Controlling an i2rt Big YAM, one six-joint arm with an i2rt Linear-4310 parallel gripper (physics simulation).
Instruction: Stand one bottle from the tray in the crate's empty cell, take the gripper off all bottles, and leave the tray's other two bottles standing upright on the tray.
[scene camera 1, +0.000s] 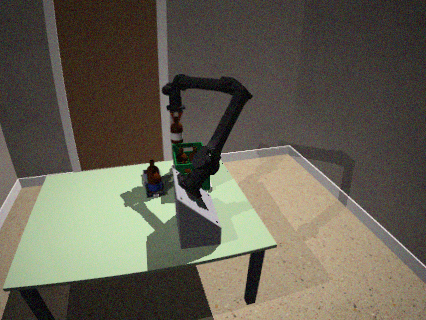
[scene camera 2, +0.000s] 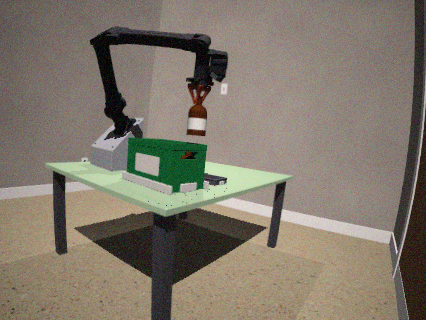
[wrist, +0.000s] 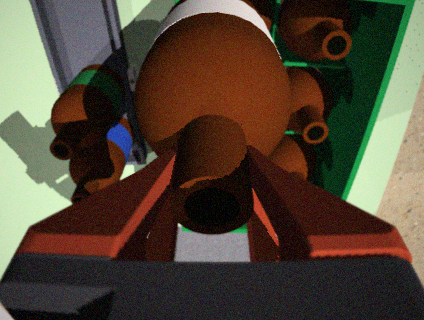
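Seen in the pictures: gripper, fingertip midpoint: (scene camera 1: 176, 122) (scene camera 2: 197, 104) (wrist: 212, 159); arm's base at its link origin: (scene camera 1: 187, 186) (scene camera 2: 125, 127).
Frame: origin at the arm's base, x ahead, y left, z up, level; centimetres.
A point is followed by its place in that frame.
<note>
My gripper (scene camera 1: 176, 115) @(y 0.9, x 50.5, z 11.4 cm) (scene camera 2: 199, 94) (wrist: 212, 159) @(y 0.9, x 50.5, z 11.4 cm) is shut on the neck of a brown bottle with a white label (scene camera 1: 176, 131) @(y 1.2, x 47.7, z 7.2 cm) (scene camera 2: 197, 111) @(y -1.8, x 53.5, z 8.4 cm) (wrist: 215, 85) @(y 0.9, x 53.3, z 10.8 cm). The bottle hangs upright in the air, its base above the rim height of the green crate (scene camera 1: 182, 168) @(y 0.0, x 27.5, z -6.2 cm) (scene camera 2: 182, 172) @(y -8.5, x 55.1, z -14.3 cm) (wrist: 367, 105) @(y -14.1, x 45.0, z -5.2 cm), near the tray-side edge. Brown bottles stand in crate cells; the held bottle hides part of the crate in the wrist view, and I cannot tell the empty cell. A green-labelled bottle (wrist: 67, 110) @(y 16.9, x 40.5, z -9.7 cm) and a blue-labelled bottle (wrist: 118, 152) @(y 12.8, x 32.2, z -13.3 cm) stand upright on the tray (scene camera 2: 216, 179) @(y 14.4, x 53.1, z -18.9 cm) (wrist: 75, 35) @(y 19.0, x 45.7, z -21.0 cm).
The arm's grey base (scene camera 1: 197, 225) @(y -1.8, x -16.4, z -8.7 cm) (scene camera 2: 110, 151) @(y -11.9, x 7.0, z -12.1 cm) stands on the green table (scene camera 1: 90, 225) @(y 49.3, x 4.7, z -21.5 cm) (scene camera 2: 250, 176) @(y 55.0, x 45.9, z -21.5 cm). White strips (scene camera 2: 147, 182) @(y -16.0, x 44.4, z -19.6 cm) run along the crate's foot. The tray lies beside the crate. The table's edge is close to the crate's outer side.
</note>
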